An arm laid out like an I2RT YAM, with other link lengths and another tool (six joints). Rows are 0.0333 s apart.
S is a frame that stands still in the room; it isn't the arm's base.
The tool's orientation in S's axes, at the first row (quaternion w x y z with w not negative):
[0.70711, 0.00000, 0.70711, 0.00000]
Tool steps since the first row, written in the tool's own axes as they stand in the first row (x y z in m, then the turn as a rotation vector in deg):
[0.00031, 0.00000, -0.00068, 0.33, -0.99, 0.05]
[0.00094, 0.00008, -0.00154, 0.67, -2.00, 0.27]
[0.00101, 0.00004, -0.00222, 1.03, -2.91, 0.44]
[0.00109, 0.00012, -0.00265, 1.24, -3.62, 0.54]
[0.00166, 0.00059, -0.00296, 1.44, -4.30, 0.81]
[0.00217, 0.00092, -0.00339, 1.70, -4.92, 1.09]
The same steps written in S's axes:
[-0.00068, 0.00000, -0.00031, 0.05, -0.99, -0.33]
[-0.00154, 0.00008, -0.00094, 0.27, -2.00, -0.67]
[-0.00222, 0.00004, -0.00101, 0.44, -2.91, -1.03]
[-0.00265, 0.00012, -0.00109, 0.54, -3.62, -1.24]
[-0.00296, 0.00059, -0.00166, 0.81, -4.30, -1.44]
[-0.00339, 0.00092, -0.00217, 1.09, -4.92, -1.70]

